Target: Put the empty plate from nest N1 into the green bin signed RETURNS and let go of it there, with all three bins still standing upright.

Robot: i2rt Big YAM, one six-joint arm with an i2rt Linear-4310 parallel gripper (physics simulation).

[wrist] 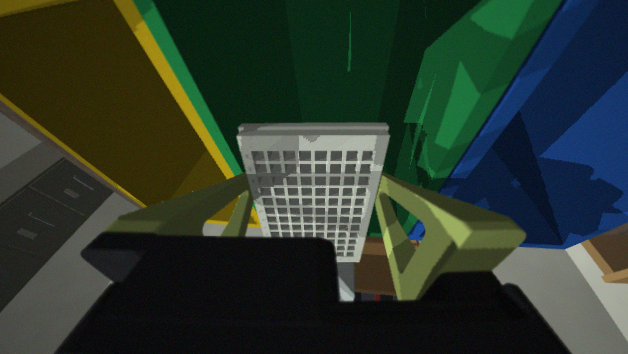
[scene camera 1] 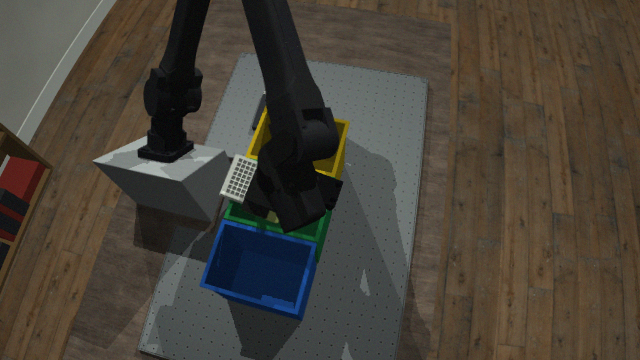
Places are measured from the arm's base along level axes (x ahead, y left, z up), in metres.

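Pixels of known places: gripper, between the fingertips: (wrist: pixel 314 177); arm's base, origin of its link: (scene camera 1: pixel 166 152).
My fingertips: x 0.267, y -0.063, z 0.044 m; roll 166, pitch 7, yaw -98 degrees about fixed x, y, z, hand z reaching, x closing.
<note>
Ahead of a thing's pixels: the offset from my fingertips to its top centre. "spot": to the spot under its first point. Level surfaces: height alone.
The white grid-patterned plate {dx -0.023, dy +0.002, dz +0.036 m} (scene camera 1: pixel 240 178) (wrist: pixel 314 192) is held between the two olive fingers of my gripper (wrist: pixel 314 177), which is shut on its sides. In the wrist view the plate's far end overlaps the inside of the green bin {dx +0.022, dy -0.014, dz +0.009 m} (scene camera 1: pixel 324 239) (wrist: pixel 340 75). In the scene view one plate end sticks out left of the arm, and the arm hides the rest of the plate and most of the gripper. The green bin stands upright between the yellow bin {dx +0.027, dy +0.116, dz +0.009 m} (scene camera 1: pixel 341 150) (wrist: pixel 175 92) and the blue bin {dx +0.013, dy -0.146, dz +0.009 m} (scene camera 1: pixel 311 277) (wrist: pixel 560 100), which also stand upright. The RETURNS sign does not show.
The bins stand close together in a row on the grey perforated board {dz -0.170 m} (scene camera 1: pixel 380 150). A dark flat piece {spot: dx -0.126, dy +0.274, dz -0.159 m} (scene camera 1: pixel 259 112) lies partly hidden behind the arm beyond the yellow bin. The grey pedestal (scene camera 1: pixel 165 187) of the arm stands left of the bins.
</note>
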